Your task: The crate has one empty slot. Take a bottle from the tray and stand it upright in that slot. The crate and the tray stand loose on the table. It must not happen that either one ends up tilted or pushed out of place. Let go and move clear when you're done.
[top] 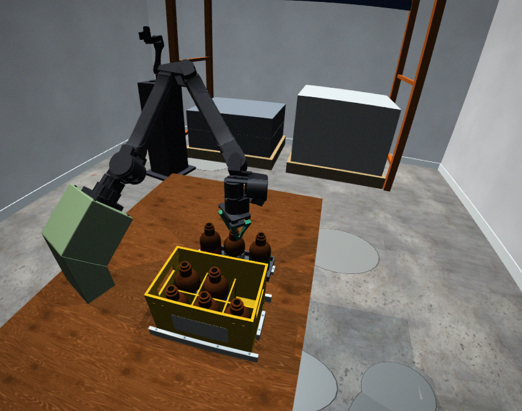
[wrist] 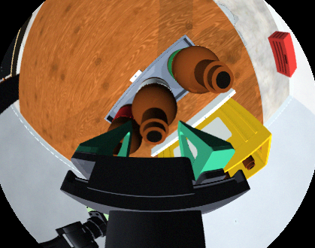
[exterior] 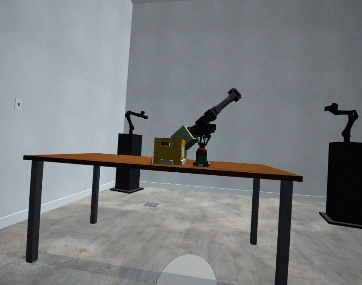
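Right now my hand is 140 mm above the tray. The rest, counted from my hand: crate: 60 mm ahead, 220 mm to the right, 60 mm below.
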